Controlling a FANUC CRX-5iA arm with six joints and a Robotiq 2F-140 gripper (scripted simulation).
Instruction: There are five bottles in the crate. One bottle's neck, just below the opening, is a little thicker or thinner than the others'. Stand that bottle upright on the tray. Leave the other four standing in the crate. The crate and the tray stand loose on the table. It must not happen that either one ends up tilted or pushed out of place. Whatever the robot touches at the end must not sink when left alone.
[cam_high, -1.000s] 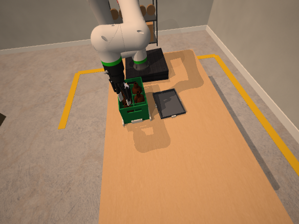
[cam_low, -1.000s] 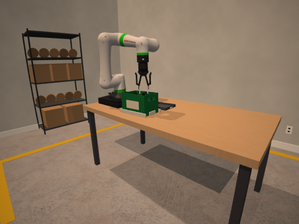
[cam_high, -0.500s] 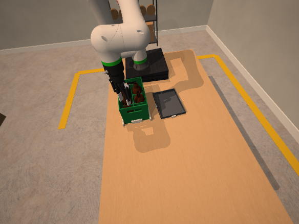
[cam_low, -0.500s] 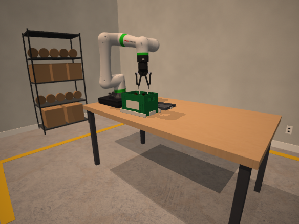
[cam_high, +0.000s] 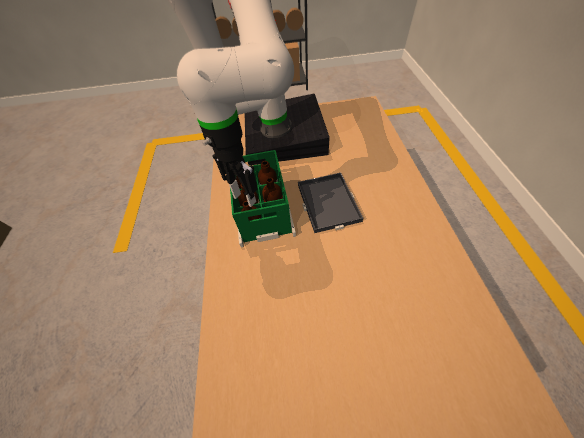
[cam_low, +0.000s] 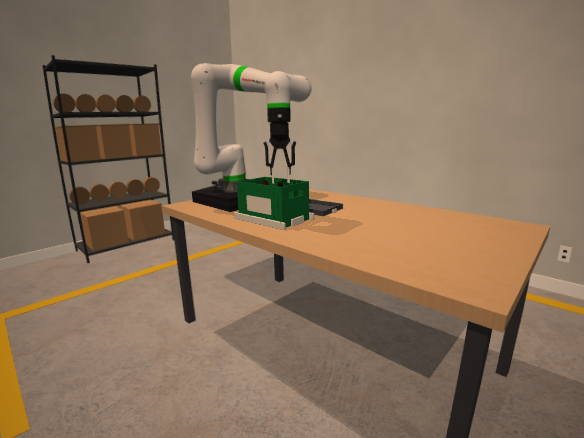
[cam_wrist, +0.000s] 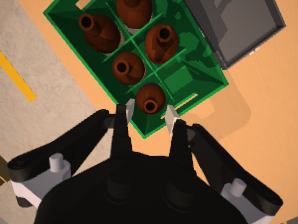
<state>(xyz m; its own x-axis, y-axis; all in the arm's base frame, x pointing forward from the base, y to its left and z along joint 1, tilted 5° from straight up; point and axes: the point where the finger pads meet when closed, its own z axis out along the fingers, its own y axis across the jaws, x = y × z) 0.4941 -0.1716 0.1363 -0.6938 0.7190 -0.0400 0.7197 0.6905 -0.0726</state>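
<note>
Right now my hand is 90 mm past the green crate, 50 mm to the right of it and 130 mm above it. Also, from my hand: dark grey tray: 60 mm behind, 310 mm to the left, 200 mm below; glass bottle: 180 mm behind, 90 mm to the left, 130 mm below.
</note>
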